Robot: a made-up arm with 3 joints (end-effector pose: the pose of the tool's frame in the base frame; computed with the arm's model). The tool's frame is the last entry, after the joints. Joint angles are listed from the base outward.
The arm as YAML. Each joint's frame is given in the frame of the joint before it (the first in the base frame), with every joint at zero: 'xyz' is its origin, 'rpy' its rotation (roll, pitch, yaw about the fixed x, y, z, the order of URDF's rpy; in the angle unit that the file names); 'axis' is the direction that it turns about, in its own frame. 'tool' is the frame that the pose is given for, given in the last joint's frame.
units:
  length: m
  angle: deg
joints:
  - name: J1
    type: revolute
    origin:
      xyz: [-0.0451, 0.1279, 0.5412]
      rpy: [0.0, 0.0, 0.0]
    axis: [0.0, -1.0, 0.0]
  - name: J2
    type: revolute
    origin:
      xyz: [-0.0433, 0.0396, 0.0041]
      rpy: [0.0, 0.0, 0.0]
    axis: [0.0, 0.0, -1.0]
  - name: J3
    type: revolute
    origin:
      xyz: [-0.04, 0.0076, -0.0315]
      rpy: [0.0, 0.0, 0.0]
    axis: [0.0, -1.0, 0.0]
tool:
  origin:
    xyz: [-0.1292, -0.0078, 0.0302]
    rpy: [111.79, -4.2, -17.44]
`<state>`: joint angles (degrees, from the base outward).
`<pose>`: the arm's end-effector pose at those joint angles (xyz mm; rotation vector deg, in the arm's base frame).
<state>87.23 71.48 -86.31</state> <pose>-150.8 184.7 497.0 -174.14 20.68 25.29</pose>
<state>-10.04 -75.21 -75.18</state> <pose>-80.2 125.1 654.3 43.03 78.56 -17.10</pose>
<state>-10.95 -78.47 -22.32</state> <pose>-107.1 22.4 603.7 88.71 71.74 19.02</pose>
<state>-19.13 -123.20 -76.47</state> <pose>-30.2 133.4 647.5 15.54 99.74 24.79</pose>
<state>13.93 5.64 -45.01</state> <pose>-213.9 178.1 587.2 105.13 -3.30 -40.39</pose>
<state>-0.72 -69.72 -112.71</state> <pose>-74.1 202.8 621.7 13.90 68.96 -42.00</pose>
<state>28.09 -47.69 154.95</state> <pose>6.5 214.9 444.7 -36.97 48.55 -113.51</pose>
